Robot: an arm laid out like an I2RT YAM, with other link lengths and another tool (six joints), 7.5 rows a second.
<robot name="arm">
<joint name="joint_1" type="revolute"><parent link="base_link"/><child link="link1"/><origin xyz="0.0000 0.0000 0.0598"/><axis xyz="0 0 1"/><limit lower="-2.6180" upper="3.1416"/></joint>
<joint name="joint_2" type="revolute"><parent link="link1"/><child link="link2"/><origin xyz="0.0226 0.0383 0.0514"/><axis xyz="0 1 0"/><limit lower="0.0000" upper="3.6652"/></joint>
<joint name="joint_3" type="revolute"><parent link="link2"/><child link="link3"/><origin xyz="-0.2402 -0.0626 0.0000"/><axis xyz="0 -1 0"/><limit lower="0.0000" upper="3.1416"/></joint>
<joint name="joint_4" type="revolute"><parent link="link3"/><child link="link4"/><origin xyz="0.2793 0.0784 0.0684"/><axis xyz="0 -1 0"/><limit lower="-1.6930" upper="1.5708"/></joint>
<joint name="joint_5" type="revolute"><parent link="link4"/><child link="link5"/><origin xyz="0.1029 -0.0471 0.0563"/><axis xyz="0 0 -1"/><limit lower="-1.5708" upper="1.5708"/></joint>
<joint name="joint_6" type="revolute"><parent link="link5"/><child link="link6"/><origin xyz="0.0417 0.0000 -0.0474"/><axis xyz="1 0 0"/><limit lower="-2.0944" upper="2.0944"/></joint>
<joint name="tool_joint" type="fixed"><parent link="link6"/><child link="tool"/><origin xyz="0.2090 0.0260 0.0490" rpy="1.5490 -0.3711 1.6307"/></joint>
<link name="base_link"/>
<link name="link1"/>
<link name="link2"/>
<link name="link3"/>
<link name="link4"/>
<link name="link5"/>
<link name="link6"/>
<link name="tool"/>
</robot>
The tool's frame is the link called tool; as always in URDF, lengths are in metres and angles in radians.
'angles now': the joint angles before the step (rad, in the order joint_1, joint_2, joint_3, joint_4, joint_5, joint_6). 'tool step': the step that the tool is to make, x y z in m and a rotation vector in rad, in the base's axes. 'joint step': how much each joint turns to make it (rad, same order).
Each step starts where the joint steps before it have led.
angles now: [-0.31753, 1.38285, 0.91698, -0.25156, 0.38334, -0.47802]
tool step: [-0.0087, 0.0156, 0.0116, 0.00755, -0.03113, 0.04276]
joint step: [0.00224, -0.09742, -0.06410, -0.00106, -0.04183, -0.01418]
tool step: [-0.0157, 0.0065, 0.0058, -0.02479, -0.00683, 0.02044]
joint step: [-0.00079, -0.09894, -0.07222, -0.00192, -0.00324, -0.03182]
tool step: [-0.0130, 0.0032, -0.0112, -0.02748, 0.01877, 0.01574]
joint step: [-0.00069, -0.05431, -0.07375, 0.02271, 0.00657, -0.03750]
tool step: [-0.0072, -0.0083, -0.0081, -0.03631, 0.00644, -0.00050]
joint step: [-0.01839, -0.01799, -0.05577, 0.05781, 0.00771, -0.04243]
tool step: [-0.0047, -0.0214, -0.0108, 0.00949, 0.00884, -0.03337]
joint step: [-0.05269, 0.04098, 0.00010, 0.03174, -0.01892, -0.00739]
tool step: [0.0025, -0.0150, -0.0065, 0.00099, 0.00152, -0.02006]
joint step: [-0.02882, 0.05456, 0.01450, 0.03999, -0.00719, -0.00531]
